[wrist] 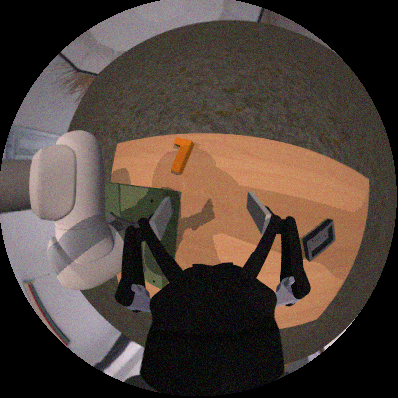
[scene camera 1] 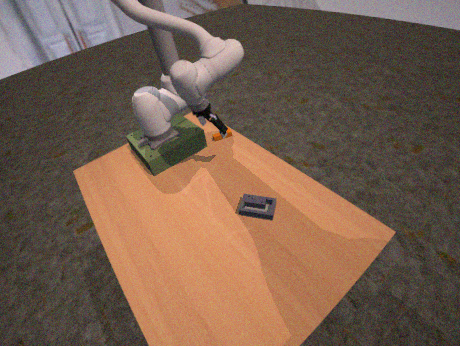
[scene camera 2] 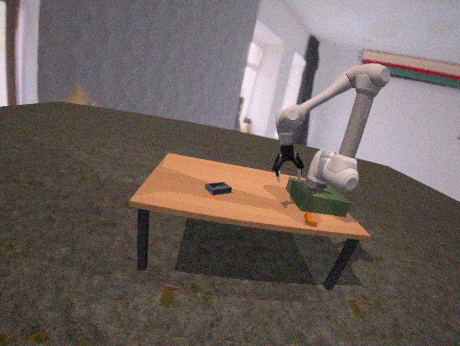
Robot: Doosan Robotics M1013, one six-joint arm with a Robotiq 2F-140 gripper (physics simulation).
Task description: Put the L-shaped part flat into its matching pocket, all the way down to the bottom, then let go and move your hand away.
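Frame: origin at the arm's base, x ahead, y left, z up, level; centimetres.
Where they show: gripper, fingertip midpoint: (wrist: 208,202) (scene camera 1: 214,129) (scene camera 2: 289,181); arm's base, link origin: (scene camera 1: 160,136) (scene camera 2: 315,187).
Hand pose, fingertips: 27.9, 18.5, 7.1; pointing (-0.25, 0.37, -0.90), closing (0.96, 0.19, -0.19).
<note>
Each offset is from my fingertips to the top centre of the thing, as dx, dy, dz. Level surfaces: height alone.
The orange L-shaped part @[-14.6, +12.5, -14.5] (scene camera 1: 216,137) (scene camera 2: 310,219) (wrist: 182,157) lies on the table near its edge, beside the robot's green base; in the first scene view the gripper partly covers it. The dark grey block @[+39.5, -9.3, -13.8] (scene camera 1: 256,215) (scene camera 2: 220,191) (wrist: 307,245) with the pocket lies flat farther along the table, apart from the part. My gripper (scene camera 1: 223,133) (scene camera 2: 290,178) (wrist: 208,202) is wide open and empty. It hangs above the table, pointing down, off to the side of the orange part and touching neither part nor block.
The green base box (scene camera 1: 177,152) (scene camera 2: 320,202) (wrist: 140,196) carries the arm and stands close to the orange part and to the gripper's left finger in the wrist view. The wooden table @[dz -17.5] (scene camera 1: 165,240) (scene camera 2: 250,180) (wrist: 300,170) ends a short way beyond the orange part.
</note>
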